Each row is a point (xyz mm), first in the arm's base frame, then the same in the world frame.
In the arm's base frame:
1: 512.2 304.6 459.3
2: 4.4 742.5 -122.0
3: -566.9 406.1 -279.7
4: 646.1 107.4 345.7
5: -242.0 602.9 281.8
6: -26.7 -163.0 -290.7
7: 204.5 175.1 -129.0
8: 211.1 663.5 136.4
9: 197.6 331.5 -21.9
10: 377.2 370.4 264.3
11: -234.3 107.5 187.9
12: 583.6 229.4 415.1
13: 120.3 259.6 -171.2
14: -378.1 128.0 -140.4
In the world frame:
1: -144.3 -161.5 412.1
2: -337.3 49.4 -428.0
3: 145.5 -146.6 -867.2
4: 34.1 2.2 517.4
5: -221.7 -426.6 -370.9
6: 566.0 148.7 -274.1
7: 159.6 152.0 -104.5
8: -357.5 -52.0 -103.9
9: -8.0 63.3 -99.9
10: -139.8 -73.2 182.4
11: 267.1 -357.2 -267.8
12: -80.8 -87.0 468.0
13: 106.2 142.3 -218.8
14: 341.6 -164.3 -561.2

